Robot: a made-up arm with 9 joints. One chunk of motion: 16 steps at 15 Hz.
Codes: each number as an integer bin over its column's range. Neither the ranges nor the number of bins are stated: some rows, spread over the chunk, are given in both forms.
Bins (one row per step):
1: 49 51 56 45 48 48
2: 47 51 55 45 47 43
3: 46 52 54 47 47 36
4: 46 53 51 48 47 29
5: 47 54 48 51 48 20
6: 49 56 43 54 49 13
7: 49 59 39 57 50 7
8: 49 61 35 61 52 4
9: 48 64 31 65 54 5
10: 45 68 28 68 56 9
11: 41 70 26 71 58 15
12: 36 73 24 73 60 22
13: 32 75 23 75 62 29
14: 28 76 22 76 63 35
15: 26 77 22 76 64 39
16: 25 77 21 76 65 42
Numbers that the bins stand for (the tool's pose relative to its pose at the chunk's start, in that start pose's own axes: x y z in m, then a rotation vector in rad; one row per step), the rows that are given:
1: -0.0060 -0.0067 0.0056 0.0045 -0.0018 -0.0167
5: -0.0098 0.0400 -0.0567 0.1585 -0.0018 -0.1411
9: -0.0079 0.1956 -0.1889 0.5177 0.1655 -0.2078
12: -0.0309 0.3356 -0.2433 0.7229 0.3327 -0.1322
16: -0.0520 0.3978 -0.2667 0.7999 0.4721 -0.0433
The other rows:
2: -0.0098 -0.0067 -0.0022 0.0045 -0.0297 -0.0389
3: -0.0117 0.0089 -0.0100 0.0559 -0.0297 -0.0700
4: -0.0117 0.0244 -0.0333 0.0815 -0.0297 -0.1011
6: -0.0060 0.0711 -0.0956 0.2355 0.0261 -0.1722
7: -0.0060 0.1178 -0.1267 0.3124 0.0539 -0.1989
8: -0.0060 0.1489 -0.1578 0.4151 0.1097 -0.2122
10: -0.0136 0.2578 -0.2122 0.5946 0.2212 -0.1900
11: -0.0213 0.2889 -0.2278 0.6716 0.2770 -0.1633
13: -0.0386 0.3667 -0.2511 0.7742 0.3885 -0.1011
14: -0.0463 0.3822 -0.2589 0.7999 0.4164 -0.0744
15: -0.0501 0.3978 -0.2589 0.7999 0.4442 -0.0567

